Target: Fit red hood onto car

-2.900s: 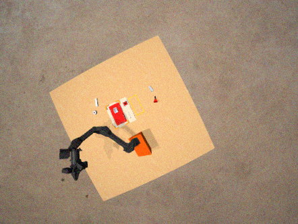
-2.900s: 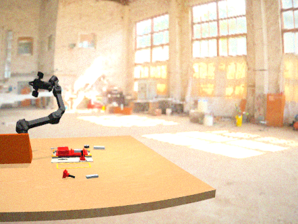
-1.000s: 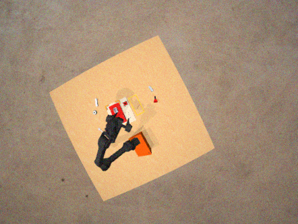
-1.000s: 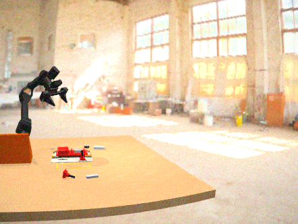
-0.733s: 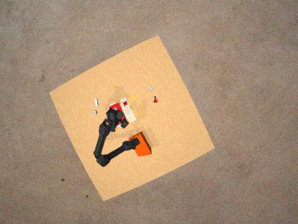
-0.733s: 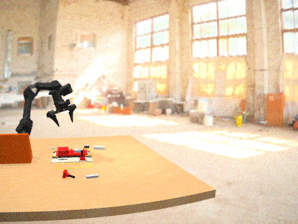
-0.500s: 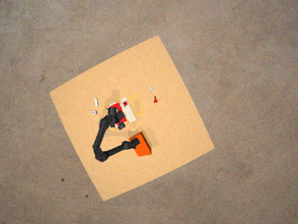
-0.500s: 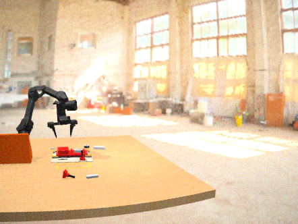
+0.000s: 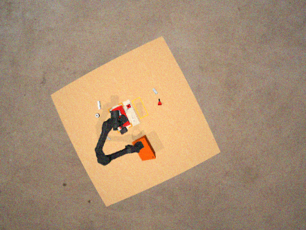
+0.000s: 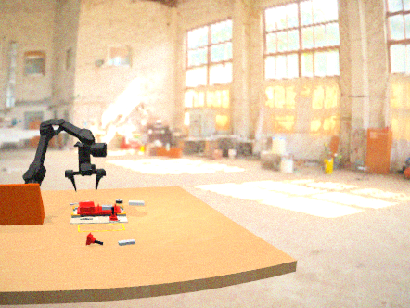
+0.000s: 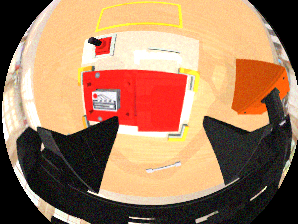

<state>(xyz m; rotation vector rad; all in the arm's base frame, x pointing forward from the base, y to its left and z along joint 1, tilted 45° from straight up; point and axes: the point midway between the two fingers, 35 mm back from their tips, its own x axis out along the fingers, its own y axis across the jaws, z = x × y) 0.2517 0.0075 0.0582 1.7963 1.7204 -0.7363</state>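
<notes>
My gripper tip is 70 mm above the red hood. Also, from my gripper tip: jig: 90 mm below, 60 mm ahead, 10 mm to the right; then white bar: 260 mm ahead, 130 mm to the left, 100 mm below; then grey engine block: 90 mm ahead, 80 mm below.
</notes>
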